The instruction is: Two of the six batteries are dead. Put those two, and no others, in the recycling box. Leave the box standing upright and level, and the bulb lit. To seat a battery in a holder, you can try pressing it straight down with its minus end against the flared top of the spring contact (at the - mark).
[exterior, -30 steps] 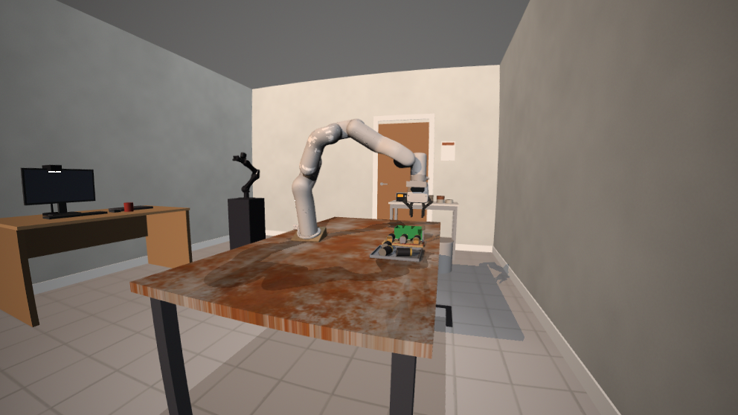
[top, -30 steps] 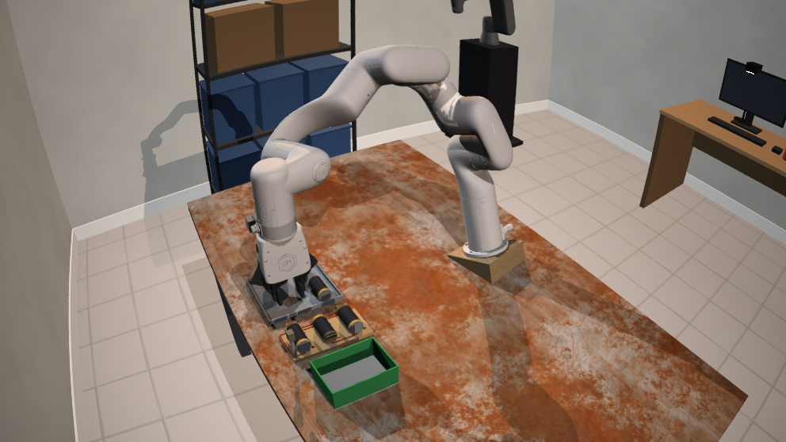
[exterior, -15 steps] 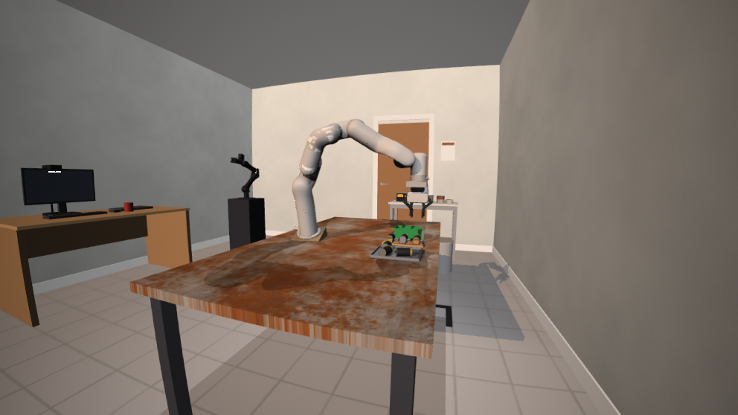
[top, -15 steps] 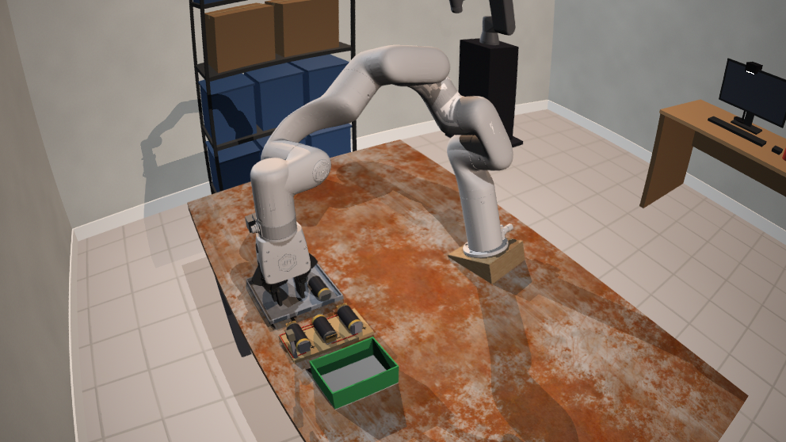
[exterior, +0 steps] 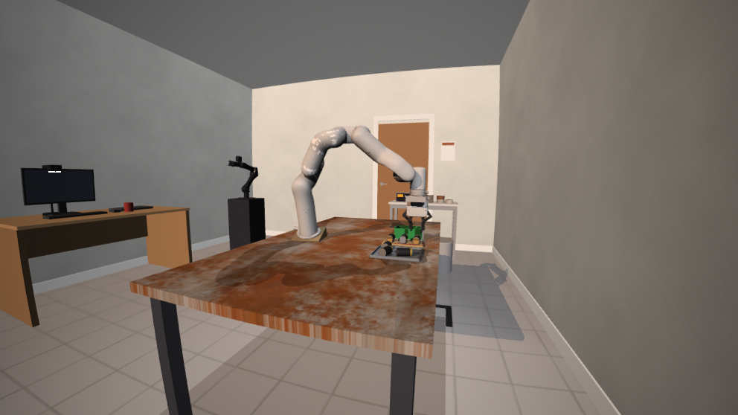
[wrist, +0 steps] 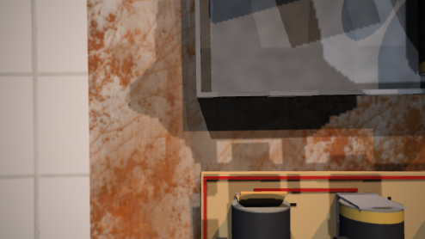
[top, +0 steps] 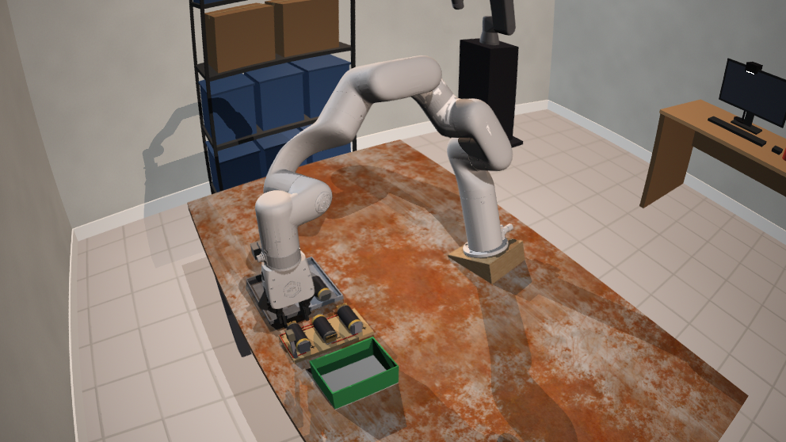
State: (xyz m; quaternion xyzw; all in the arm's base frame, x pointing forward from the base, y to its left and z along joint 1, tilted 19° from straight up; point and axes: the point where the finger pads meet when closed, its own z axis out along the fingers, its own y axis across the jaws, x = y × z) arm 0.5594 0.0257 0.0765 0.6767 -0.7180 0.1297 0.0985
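The grey tray is 70 mm behind my hand, 170 mm to the right of it and 90 mm below it. From my hand the other things lie so: green recycling box: 50 mm behind, 170 mm to the left, 70 mm below.
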